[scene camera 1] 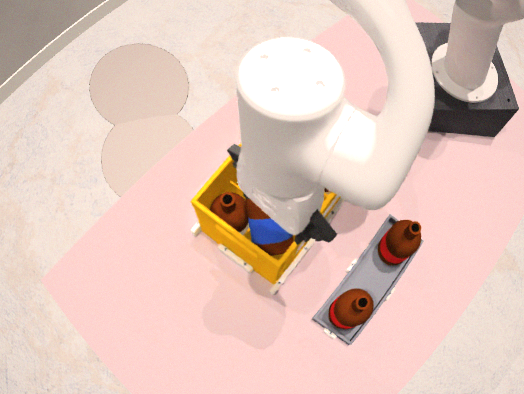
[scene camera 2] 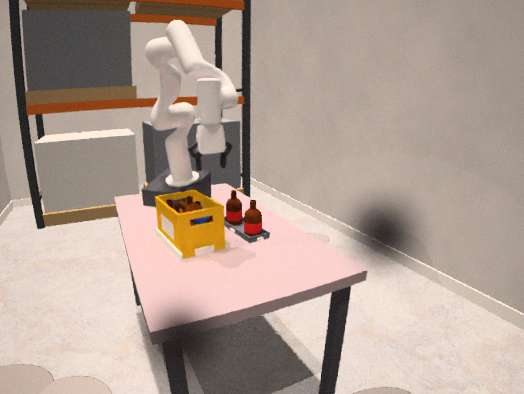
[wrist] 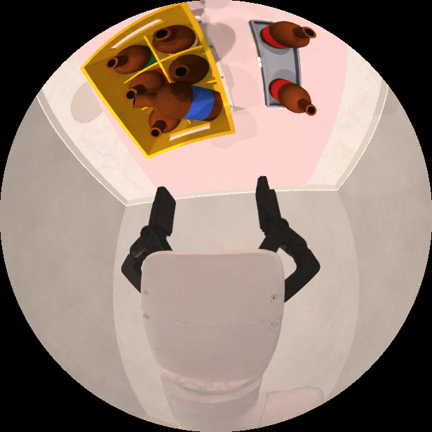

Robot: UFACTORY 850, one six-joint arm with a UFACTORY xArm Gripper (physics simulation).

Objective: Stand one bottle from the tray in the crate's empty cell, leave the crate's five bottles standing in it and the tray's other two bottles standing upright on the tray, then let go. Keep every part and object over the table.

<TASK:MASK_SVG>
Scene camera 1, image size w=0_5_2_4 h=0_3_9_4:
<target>my gripper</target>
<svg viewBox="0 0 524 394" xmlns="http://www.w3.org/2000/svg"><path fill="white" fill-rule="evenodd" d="M227 149L231 159L234 160L233 167L237 169L237 183L244 193L244 197L251 199L285 231L296 235L295 244L299 245L303 240L308 242L311 238L319 242L323 240L324 242L331 243L337 236L337 233L320 213L324 200L324 187L316 184L309 191L293 197L269 195L255 187L245 174L241 146L233 144Z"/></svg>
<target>blue-labelled brown bottle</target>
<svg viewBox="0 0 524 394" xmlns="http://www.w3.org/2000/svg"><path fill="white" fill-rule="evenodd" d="M246 199L252 243L270 256L285 253L294 242L293 235L279 226L251 199Z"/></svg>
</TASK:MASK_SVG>
